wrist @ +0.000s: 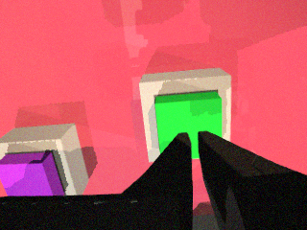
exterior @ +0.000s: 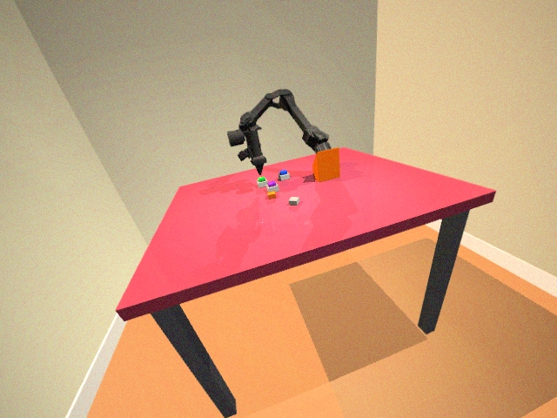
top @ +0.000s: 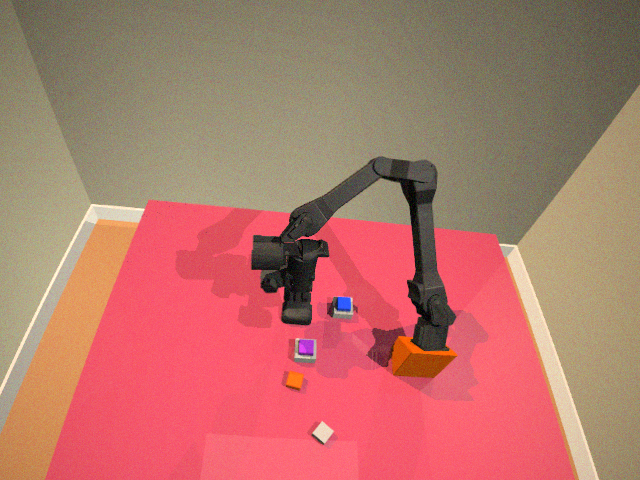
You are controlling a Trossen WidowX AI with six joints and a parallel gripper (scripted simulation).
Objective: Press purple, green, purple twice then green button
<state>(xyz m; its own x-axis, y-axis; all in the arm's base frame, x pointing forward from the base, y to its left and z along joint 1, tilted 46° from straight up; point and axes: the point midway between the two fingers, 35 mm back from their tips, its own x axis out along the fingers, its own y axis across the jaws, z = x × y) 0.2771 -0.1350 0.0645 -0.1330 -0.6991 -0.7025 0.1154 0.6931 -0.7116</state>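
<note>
Right now the green button is 2 cm below my gripper tip. Also, from my gripper tip: orange block: 17 cm to the left, 4 cm below, 1 cm ahead; then blue button: 12 cm behind, 2 cm below, 1 cm to the right; then purple button: 10 cm to the left, 2 cm below, 2 cm behind.
</note>
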